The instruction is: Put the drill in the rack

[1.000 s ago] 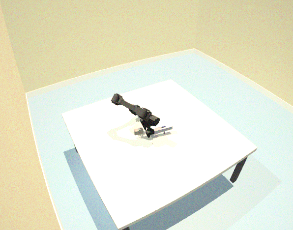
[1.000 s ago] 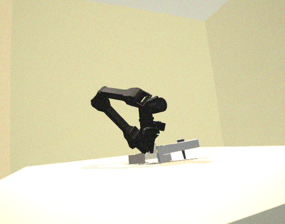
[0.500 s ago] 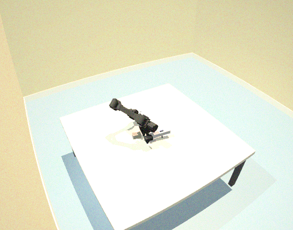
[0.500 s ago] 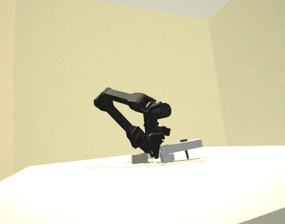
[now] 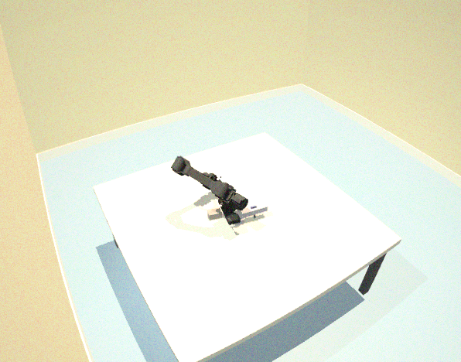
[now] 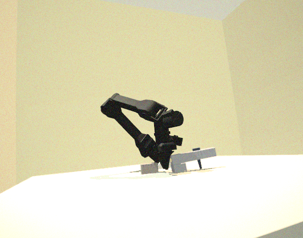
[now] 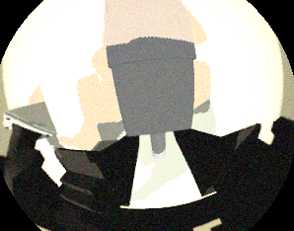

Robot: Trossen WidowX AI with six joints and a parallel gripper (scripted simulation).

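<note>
Right now my gripper tip is 50 mm to the right of the tan drill, 40 mm below it and 10 mm short of it. From my gripper tip the other things lie so: grey sleeve (110 mm to the left, 30 mm above, 20 mm ahead); dark blue key (130 mm to the left, 40 mm above, 20 mm ahead).
</note>
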